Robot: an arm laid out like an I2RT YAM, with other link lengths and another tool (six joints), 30 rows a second.
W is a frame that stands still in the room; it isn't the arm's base.
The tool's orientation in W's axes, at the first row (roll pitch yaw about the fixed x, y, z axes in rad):
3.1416 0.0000 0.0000
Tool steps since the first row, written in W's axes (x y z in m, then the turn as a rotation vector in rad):
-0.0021 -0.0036 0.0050 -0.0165 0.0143 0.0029
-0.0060 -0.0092 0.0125 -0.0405 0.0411 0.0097
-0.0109 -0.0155 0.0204 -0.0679 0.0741 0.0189
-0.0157 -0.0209 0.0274 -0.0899 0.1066 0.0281
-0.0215 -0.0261 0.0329 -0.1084 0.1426 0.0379
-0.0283 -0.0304 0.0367 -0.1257 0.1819 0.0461
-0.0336 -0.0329 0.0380 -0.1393 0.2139 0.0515
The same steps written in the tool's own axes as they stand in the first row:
-0.0021 0.0036 -0.0050 -0.0165 -0.0143 -0.0029
-0.0060 0.0092 -0.0125 -0.0405 -0.0411 -0.0097
-0.0109 0.0155 -0.0204 -0.0679 -0.0741 -0.0189
-0.0157 0.0209 -0.0274 -0.0899 -0.1066 -0.0281
-0.0215 0.0261 -0.0329 -0.1084 -0.1426 -0.0379
-0.0283 0.0304 -0.0367 -0.1257 -0.1819 -0.0461
-0.0336 0.0329 -0.0380 -0.1393 -0.2139 -0.0515

